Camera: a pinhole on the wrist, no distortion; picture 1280 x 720 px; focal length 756.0 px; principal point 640.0 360.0 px. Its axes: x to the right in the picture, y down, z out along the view. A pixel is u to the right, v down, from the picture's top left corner.
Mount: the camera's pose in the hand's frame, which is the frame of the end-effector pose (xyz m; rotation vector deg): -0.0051 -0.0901 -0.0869 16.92 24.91 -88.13
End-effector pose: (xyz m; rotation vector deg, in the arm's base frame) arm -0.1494 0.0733 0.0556 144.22 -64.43 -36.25
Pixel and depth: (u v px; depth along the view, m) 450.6 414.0 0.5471
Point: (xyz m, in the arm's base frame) -0.2020 0.1003 -0.4525
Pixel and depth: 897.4 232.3 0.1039
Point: -0.0486 0.1935 -0.0085
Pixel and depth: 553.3 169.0 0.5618
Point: -0.2604 0.2861 -0.4348
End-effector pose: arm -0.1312 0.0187 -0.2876 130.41 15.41 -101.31
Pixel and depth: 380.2 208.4 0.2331
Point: -0.3231 0.0882 -0.3061
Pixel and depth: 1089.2 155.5 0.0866
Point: -0.1595 0.1953 -0.2731
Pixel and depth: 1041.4 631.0 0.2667
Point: -0.2745 0.3126 -0.4397
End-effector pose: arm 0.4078 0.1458 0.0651 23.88 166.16 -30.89
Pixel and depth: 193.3 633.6 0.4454
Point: 0.2483 -0.0063 -0.3407
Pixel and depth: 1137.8 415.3 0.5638
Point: 0.1590 -0.5306 0.0441
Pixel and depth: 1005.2 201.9 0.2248
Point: 0.3615 -0.1470 0.1038
